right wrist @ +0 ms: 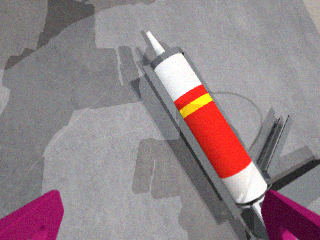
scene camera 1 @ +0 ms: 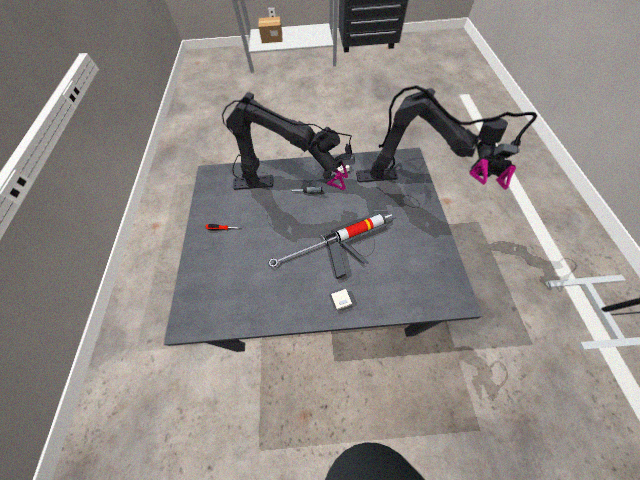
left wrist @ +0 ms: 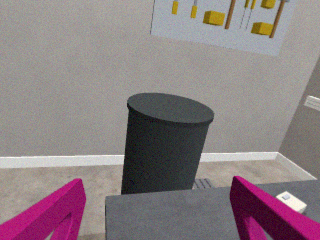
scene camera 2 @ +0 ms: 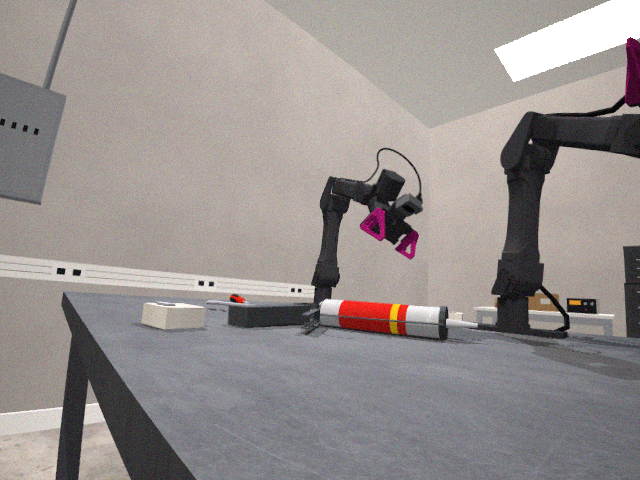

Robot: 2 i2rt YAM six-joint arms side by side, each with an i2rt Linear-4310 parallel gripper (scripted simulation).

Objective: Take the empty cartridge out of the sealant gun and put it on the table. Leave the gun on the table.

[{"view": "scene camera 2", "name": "my right gripper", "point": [397,248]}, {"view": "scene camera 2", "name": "cartridge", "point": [332,307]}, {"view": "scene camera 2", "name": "sealant gun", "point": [239,315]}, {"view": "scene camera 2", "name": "white box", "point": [163,315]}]
